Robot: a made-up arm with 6 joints. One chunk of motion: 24 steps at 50 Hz.
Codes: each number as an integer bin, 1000 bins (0 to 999) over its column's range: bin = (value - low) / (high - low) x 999, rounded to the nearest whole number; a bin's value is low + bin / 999 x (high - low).
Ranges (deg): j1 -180.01..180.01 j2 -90..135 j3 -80.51..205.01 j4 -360.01..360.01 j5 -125..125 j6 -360.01..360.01
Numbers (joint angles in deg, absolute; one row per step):
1: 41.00 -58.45 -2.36 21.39 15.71 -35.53
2: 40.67 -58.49 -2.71 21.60 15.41 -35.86
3: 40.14 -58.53 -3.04 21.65 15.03 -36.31
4: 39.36 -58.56 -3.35 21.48 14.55 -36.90
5: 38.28 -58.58 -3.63 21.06 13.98 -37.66
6: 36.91 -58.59 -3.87 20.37 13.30 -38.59
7: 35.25 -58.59 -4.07 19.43 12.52 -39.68
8: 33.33 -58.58 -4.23 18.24 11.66 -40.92
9: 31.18 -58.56 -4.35 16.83 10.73 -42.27
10: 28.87 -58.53 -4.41 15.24 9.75 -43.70
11: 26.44 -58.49 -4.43 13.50 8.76 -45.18
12: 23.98 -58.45 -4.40 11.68 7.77 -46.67
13: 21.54 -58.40 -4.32 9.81 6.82 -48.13
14: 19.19 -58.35 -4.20 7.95 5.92 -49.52
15: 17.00 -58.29 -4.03 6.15 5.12 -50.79
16: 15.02 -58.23 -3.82 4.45 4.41 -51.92
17: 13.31 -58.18 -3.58 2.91 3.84 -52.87
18: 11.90 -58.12 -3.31 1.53 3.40 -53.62
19: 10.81 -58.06 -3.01 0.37 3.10 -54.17
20: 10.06 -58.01 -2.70 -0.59 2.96 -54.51
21: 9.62 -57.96 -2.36 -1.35 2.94 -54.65
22: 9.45 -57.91 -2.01 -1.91 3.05 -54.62
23: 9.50 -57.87 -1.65 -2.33 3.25 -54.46
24: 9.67 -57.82 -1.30 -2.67 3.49 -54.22
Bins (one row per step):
1: 613 140 273 529 562 450
2: 612 140 272 529 561 450
3: 611 140 271 530 560 449
4: 609 140 270 529 558 448
5: 606 140 269 529 555 447
6: 602 139 268 528 553 446
7: 597 139 267 526 550 444
8: 592 140 267 525 546 443
9: 586 140 266 523 542 441
10: 580 140 266 521 538 439
11: 573 140 266 518 535 437
12: 566 140 266 516 531 435
13: 559 140 267 513 527 433
14: 553 141 267 511 523 431
15: 547 141 268 508 520 429
16: 541 141 268 506 517 427
17: 536 141 269 504 515 426
18: 533 142 270 502 513 425
19: 529 142 271 500 512 424
20: 527 142 272 499 511 424
21: 526 142 273 498 511 424
22: 526 142 275 497 512 424
23: 526 143 276 496 512 424
24: 526 143 277 496 513 424

